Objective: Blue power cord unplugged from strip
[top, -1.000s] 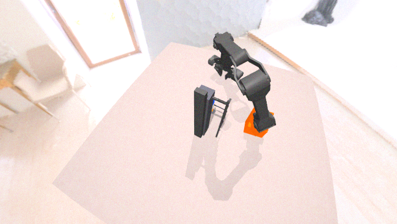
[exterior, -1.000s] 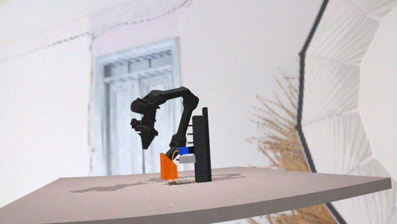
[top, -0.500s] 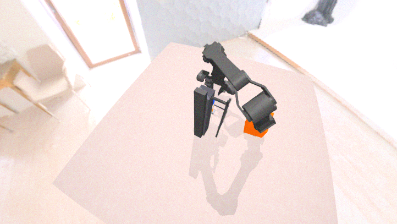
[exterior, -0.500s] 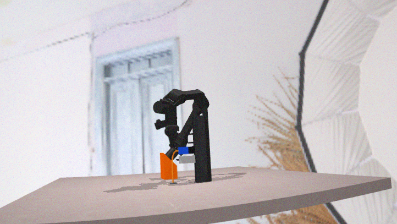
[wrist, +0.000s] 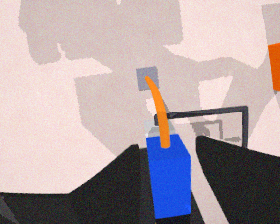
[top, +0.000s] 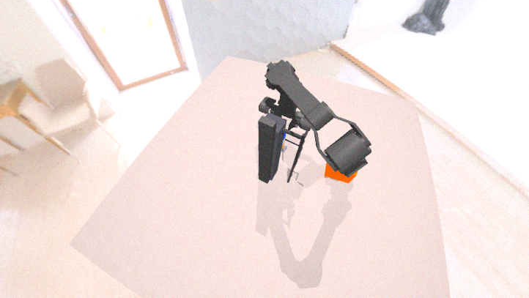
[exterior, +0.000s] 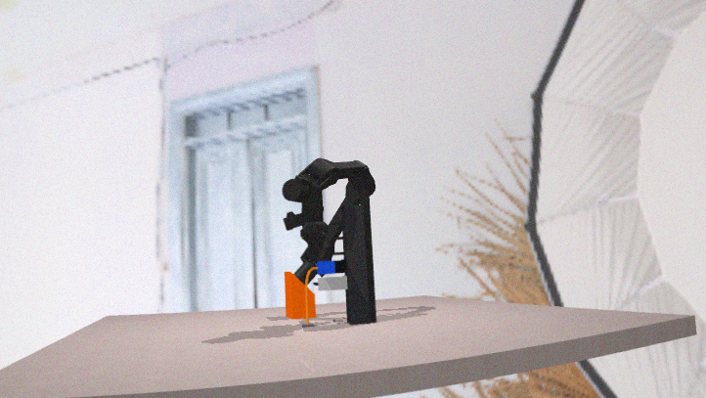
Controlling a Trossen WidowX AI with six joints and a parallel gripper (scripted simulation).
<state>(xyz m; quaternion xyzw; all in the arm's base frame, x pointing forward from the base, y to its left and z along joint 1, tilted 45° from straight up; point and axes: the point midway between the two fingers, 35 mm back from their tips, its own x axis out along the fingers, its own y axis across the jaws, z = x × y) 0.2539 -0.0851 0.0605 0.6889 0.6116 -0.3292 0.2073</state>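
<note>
Right now my gripper tip is 50 mm to the right of the blue plug, 10 mm short of it and 10 mm above it. The rest, counted from my gripper tip: black post: 140 mm to the left, 30 mm ahead, 10 mm above.
</note>
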